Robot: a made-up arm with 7 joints. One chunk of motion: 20 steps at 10 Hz.
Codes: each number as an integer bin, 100 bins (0 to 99) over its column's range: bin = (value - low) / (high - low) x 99, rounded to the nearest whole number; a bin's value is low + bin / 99 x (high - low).
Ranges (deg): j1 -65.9..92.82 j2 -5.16..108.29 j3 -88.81..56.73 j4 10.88..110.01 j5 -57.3..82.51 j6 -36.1..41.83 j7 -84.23..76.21
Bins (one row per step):
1: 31 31 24 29 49 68 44
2: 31 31 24 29 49 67 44
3: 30 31 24 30 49 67 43
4: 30 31 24 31 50 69 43
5: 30 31 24 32 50 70 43
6: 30 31 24 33 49 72 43
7: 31 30 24 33 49 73 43
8: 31 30 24 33 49 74 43
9: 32 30 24 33 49 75 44
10: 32 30 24 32 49 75 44
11: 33 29 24 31 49 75 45
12: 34 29 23 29 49 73 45
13: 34 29 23 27 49 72 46
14: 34 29 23 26 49 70 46
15: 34 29 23 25 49 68 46
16: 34 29 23 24 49 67 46
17: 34 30 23 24 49 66 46
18: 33 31 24 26 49 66 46
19: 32 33 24 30 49 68 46
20: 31 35 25 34 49 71 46
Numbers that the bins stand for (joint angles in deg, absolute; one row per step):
1: -16.20 30.36 -53.53 39.92 11.90 17.43 -12.92
2: -16.20 30.36 -53.53 39.92 11.90 16.64 -12.92
3: -17.80 30.36 -53.53 40.92 11.90 16.64 -14.54
4: -17.80 30.36 -53.53 41.92 13.31 18.21 -14.54
5: -17.80 30.36 -53.53 42.92 13.31 19.00 -14.54
6: -17.80 30.36 -53.53 43.92 11.90 20.58 -14.54
7: -16.20 29.22 -53.53 43.92 11.90 21.36 -14.54
8: -16.20 29.22 -53.53 43.92 11.90 22.15 -14.54
9: -14.60 29.22 -53.53 43.92 11.90 22.94 -12.92
10: -14.60 29.22 -53.53 42.92 11.90 22.94 -12.92
11: -12.99 28.07 -53.53 41.92 11.90 22.94 -11.30
12: -11.39 28.07 -55.00 39.92 11.90 21.36 -11.30
13: -11.39 28.07 -55.00 37.92 11.90 20.58 -9.68
14: -11.39 28.07 -55.00 36.91 11.90 19.00 -9.68
15: -11.39 28.07 -55.00 35.91 11.90 17.43 -9.68
16: -11.39 28.07 -55.00 34.91 11.90 16.64 -9.68
17: -11.39 29.22 -55.00 34.91 11.90 15.85 -9.68
18: -12.99 30.36 -53.53 36.91 11.90 15.85 -9.68
19: -14.60 32.66 -53.53 40.92 11.90 17.43 -9.68
20: -16.20 34.95 -52.06 44.92 11.90 19.79 -9.68

